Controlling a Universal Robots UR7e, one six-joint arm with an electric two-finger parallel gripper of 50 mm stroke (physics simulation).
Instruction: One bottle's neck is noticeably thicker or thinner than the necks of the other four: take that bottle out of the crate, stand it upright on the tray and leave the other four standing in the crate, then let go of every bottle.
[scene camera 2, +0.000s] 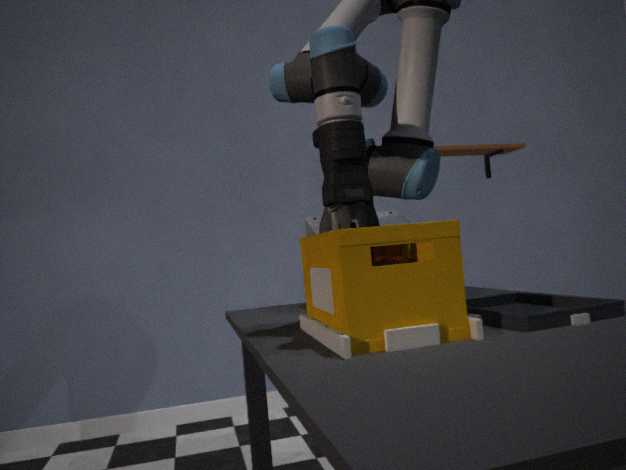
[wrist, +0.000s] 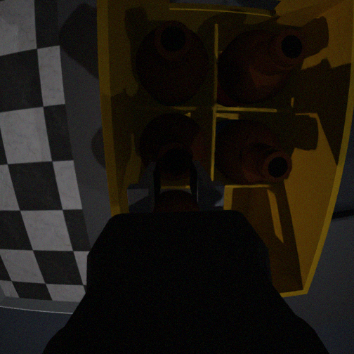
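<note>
My gripper (wrist: 174, 173) is shut on the neck of the middle-left brown bottle (wrist: 170, 131) in the wrist view. This bottle stands inside the yellow crate (scene camera 2: 404, 293) (wrist: 104, 100). Three other bottles stand in compartments: the upper-left bottle (wrist: 172, 75), the upper-right bottle (wrist: 255, 70) and the middle-right bottle (wrist: 242, 150). Part of a fifth bottle (wrist: 176, 201) shows between the fingers, in the lower-left compartment, its neck hidden by my gripper. The lower-right compartment holds no bottle. The black tray (scene camera 2: 535, 322) lies right of the crate in the scene view. The crate wall hides my fingertips there.
White blocks (scene camera 2: 412, 337) stand around the crate's foot on the dark table (scene camera 2: 455, 404). The crate's walls and yellow dividers (wrist: 215, 145) rise close around the bottles. A brown shelf (scene camera 2: 475, 149) is on the wall behind the arm.
</note>
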